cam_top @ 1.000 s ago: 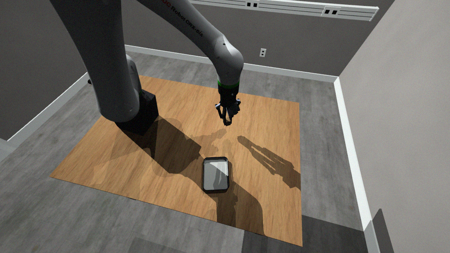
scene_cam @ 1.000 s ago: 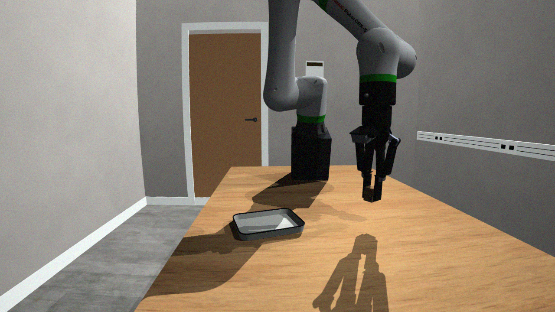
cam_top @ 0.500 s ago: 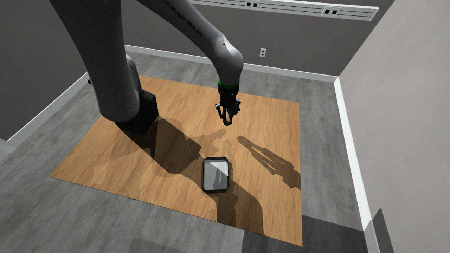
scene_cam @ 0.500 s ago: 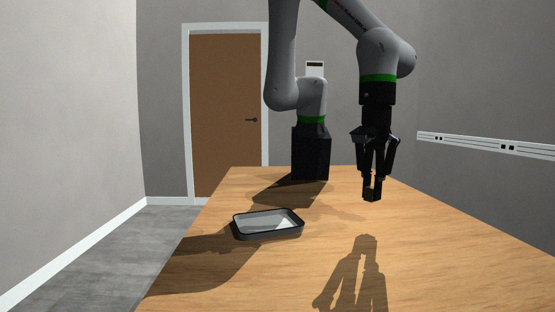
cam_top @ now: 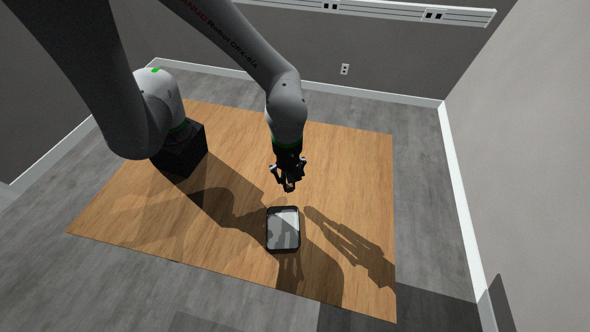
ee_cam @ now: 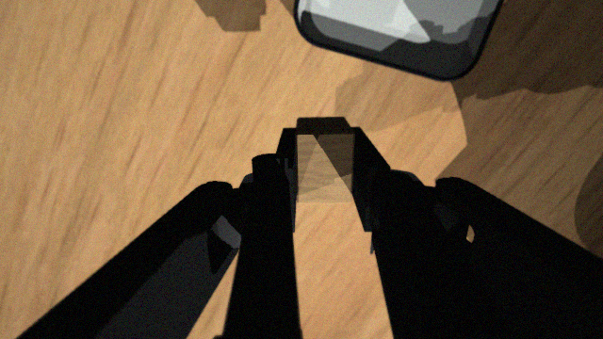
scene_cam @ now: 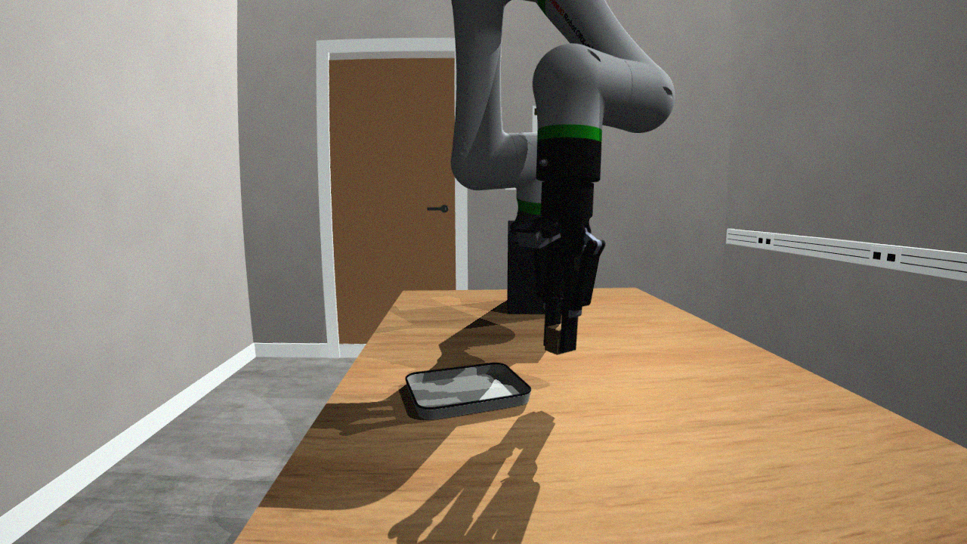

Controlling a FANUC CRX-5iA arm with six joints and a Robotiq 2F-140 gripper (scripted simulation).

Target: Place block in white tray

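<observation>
Now: hand 2 cm short of the white tray, 14 cm to the left of it and 9 cm above it. The rest, counted from my hand: wooden block (2 cm below).
</observation>
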